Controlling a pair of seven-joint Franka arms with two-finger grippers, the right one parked.
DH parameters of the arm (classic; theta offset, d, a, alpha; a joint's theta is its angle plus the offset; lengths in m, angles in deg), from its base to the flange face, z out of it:
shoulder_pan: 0 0.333 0 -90
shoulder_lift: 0 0 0 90
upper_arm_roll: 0 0.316 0.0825 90
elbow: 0 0 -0.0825 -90
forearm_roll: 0 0.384 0 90
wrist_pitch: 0 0 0.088 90
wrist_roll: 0 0.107 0 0
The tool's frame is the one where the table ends.
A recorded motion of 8 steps. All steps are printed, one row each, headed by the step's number.
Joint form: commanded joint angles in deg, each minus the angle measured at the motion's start. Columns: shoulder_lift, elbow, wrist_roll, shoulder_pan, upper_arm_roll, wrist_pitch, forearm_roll.
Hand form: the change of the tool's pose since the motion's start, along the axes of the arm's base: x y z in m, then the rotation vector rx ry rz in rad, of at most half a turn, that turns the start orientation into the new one. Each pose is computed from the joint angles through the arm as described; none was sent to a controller.
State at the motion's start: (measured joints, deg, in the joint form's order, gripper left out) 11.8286 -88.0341 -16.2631 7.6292 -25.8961 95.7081 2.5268
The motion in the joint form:
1: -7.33 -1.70 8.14 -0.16 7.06 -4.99 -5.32
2: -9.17 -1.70 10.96 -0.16 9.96 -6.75 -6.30
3: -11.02 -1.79 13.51 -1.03 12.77 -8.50 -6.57
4: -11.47 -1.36 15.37 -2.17 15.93 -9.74 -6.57
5: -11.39 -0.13 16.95 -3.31 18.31 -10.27 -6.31
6: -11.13 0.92 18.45 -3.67 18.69 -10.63 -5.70
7: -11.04 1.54 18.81 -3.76 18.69 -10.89 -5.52
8: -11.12 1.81 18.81 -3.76 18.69 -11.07 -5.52
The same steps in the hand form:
1: -0.0262 0.0540 0.0468 -0.0352 0.0061 -0.0189
2: -0.0331 0.0790 0.0613 -0.0430 0.0045 -0.0188
3: -0.0428 0.0960 0.0754 -0.0411 0.0023 -0.0315
4: -0.0450 0.1150 0.0813 -0.0407 0.0064 -0.0301
5: -0.0442 0.1273 0.0897 -0.0384 -0.0063 -0.0367
6: -0.0431 0.1288 0.0951 -0.0300 -0.0153 -0.0627
7: -0.0431 0.1283 0.0989 -0.0275 -0.0204 -0.0707
8: -0.0438 0.1283 0.1015 -0.0274 -0.0233 -0.0709

